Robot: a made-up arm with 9 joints. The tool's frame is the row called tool.
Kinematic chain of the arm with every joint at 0, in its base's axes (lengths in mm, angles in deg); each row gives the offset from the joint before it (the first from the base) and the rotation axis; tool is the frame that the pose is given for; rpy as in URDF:
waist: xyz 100 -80 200 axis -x
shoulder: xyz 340 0 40 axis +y
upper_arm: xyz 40 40 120 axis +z
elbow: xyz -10 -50 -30 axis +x
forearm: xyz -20 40 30 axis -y
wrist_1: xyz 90 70 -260 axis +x
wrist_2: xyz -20 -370 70 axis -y
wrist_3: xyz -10 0 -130 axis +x
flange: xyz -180 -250 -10 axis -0.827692 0.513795 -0.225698
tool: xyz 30 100 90 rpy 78.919 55.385 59.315
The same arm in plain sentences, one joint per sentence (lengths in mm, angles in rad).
The arm has nine revolute joints in a row. What follows holds with every joint at zero, and every direction is one of the base frame's. Joint 1 is mounted 100 mm along +x and 80 mm along -y and 200 mm along +z from the base frame's origin and turns about -x. Joint 2 is mounted 340 mm along +x and 40 mm along +z from joint 1 and turns about +y. Joint 3 is mounted 40 mm along +x and 40 mm along +y and 120 mm along +z from joint 2 and turns about +z. Joint 4 is mounted 10 mm along -x and 50 mm along -y and 30 mm along -z from joint 3 and turns about +x. Joint 5 is mounted 20 mm along -x and 40 mm along +y and 30 mm along +z from joint 4 and turns about -y. Joint 6 is mounted 90 mm along +x and 70 mm along +y and 260 mm along -z from joint 5 and turns about +x. Joint 7 is mounted 20 mm along -x and 370 mm along -y and 70 mm along +z from joint 6 and turns about -y. Joint 8 is mounted 10 mm along -x and 130 mm along -z from joint 7 and turns about +x. Joint 9 is mounted 180 mm along -x and 250 mm along -y and 10 mm along -z from joint 8 and turns about the direction (-0.827692, 0.513795, -0.225698). The tool frame, which is the frame that the pose is given for, is mounted 30 mm along +x and 100 mm along +y and 90 mm along +z from joint 9; its axes are the base frame's turned by roll 1.3774, pitch 0.9667 and yaw 1.0352 rad (as in URDF: about the fixed x, then y, then z).
